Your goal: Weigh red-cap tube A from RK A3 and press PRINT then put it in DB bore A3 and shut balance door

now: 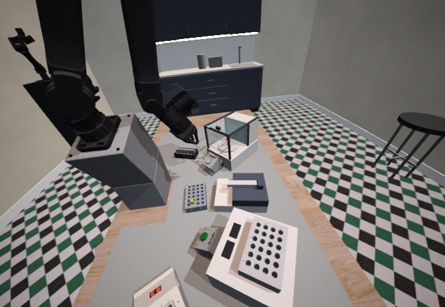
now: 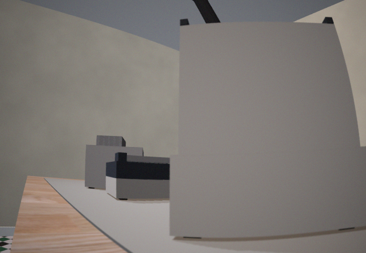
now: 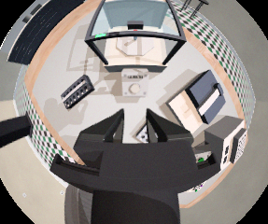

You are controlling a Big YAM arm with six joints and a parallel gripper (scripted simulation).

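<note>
The balance door lies 130 mm ahead of my hand and 110 mm to the left of it. From my hand the other things lie so: yellow-capped tube (30 mm behind, 180 mm to the right, 190 mm below); spectrophotometer (170 mm ahead, 150 mm to the right, 150 mm below); tube rack (20 mm behind, 130 mm to the right, 200 mm below).
</note>
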